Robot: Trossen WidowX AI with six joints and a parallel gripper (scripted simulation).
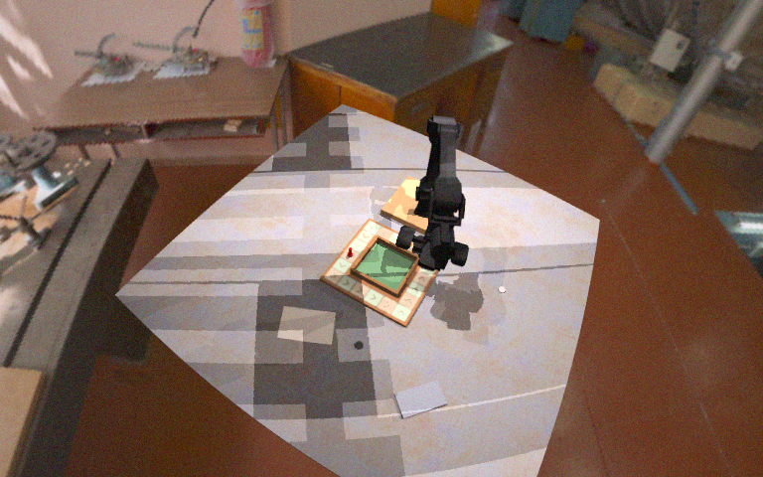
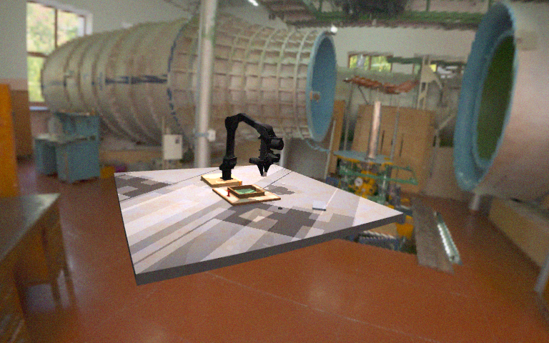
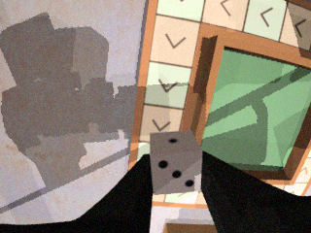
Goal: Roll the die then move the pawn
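Now: gripper tip 23 cm to the left of the red pawn and 8 cm above it. The rest, counted from my gripper tip: orange pawn (12 cm behind, 8 cm to the right, 8 cm below); white die (right at my gripper tip); green tray (1 cm behind, 11 cm to the right, 10 cm below).
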